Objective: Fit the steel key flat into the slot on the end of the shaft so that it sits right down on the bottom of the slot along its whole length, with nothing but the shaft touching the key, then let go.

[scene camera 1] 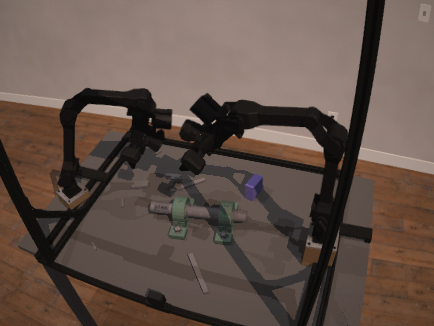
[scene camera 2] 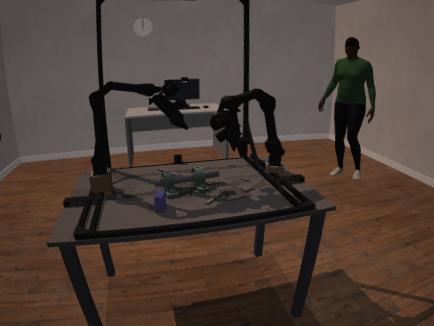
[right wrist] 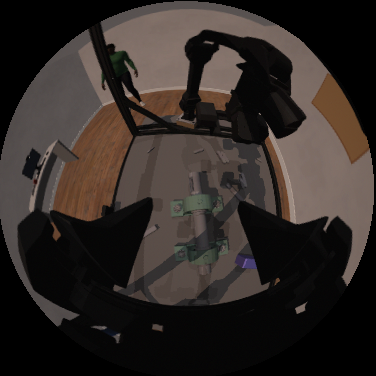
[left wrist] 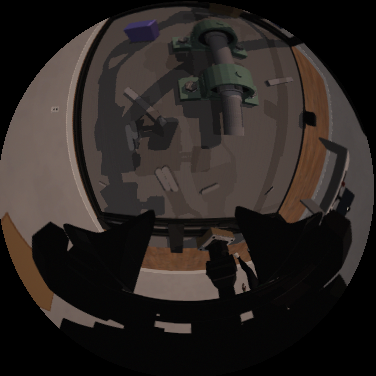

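Where they show: left gripper, between the fingertips: (scene camera 2: 237,153) (right wrist: 223,135) (left wrist: 195,212); right gripper, between the fingertips: (scene camera 2: 186,127) (right wrist: 196,203); left arm's base, origin of its link: (scene camera 1: 71,190) (scene camera 2: 275,164) (right wrist: 188,116) (left wrist: 215,244); right arm's base, origin of its link: (scene camera 1: 323,236) (scene camera 2: 100,172).
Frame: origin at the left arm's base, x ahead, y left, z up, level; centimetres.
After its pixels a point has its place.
Observation:
The grey shaft (scene camera 1: 201,213) @[z 0.7, x 46.9, y 23.5 cm] (scene camera 2: 185,179) @[z -0.3, x 44.9, y 26.5 cm] (left wrist: 232,112) @[z 1.3, x 33.5, y 18.4 cm] (right wrist: 201,227) @[z 1.5, x 45.9, y 25.0 cm] lies level in two green bearing blocks (scene camera 1: 180,207) @[z 3.4, x 41.5, y 19.4 cm] (left wrist: 229,79) @[z 3.8, x 37.5, y 21.9 cm] (right wrist: 197,204) @[z 4.1, x 40.7, y 21.1 cm]. Dark marks show near its left end in scene camera 1; the slot's outline is unclear. Several grey key-like pieces lie loose: a side-by-side pair (scene camera 1: 140,184) @[z -4.2, x 15.2, y 23.0 cm] (left wrist: 166,179) @[z -4.4, x 14.7, y 23.3 cm] (right wrist: 222,157) @[z -4.3, x 15.6, y 23.4 cm], a short round-ended one (scene camera 1: 122,202) @[z -4.6, x 16.8, y 12.0 cm] (left wrist: 209,188) @[z -4.6, x 16.6, y 12.3 cm] (right wrist: 199,150) @[z -4.8, x 16.4, y 12.8 cm], and others. I cannot tell which is the steel key. My left gripper (left wrist: 195,212) @[z 11.8, x 20.3, y 20.5 cm] is open and empty, above the table's back left. My right gripper (scene camera 2: 185,126) @[z 24.3, x 44.9, y 20.9 cm] (right wrist: 196,203) @[z 24.3, x 44.9, y 20.9 cm] is open and empty, high above the shaft's slotted-end side.
A purple block (scene camera 1: 254,187) @[z 1.1, x 53.6, y 44.2 cm] (scene camera 2: 160,200) @[z -0.1, x 50.2, y 50.3 cm] (left wrist: 142,31) stands behind the shaft in scene camera 1. A long flat bar (scene camera 1: 198,273) @[z -4.3, x 60.2, y 6.7 cm] (left wrist: 279,81) @[z -4.3, x 57.4, y 7.8 cm] lies in front. Another bar (left wrist: 145,106) @[z -4.5, x 28.9, y 34.0 cm] lies behind the shaft. Dark frame rails edge the table (scene camera 1: 125,250) @[z -5.4, x 34.5, y -2.1 cm].

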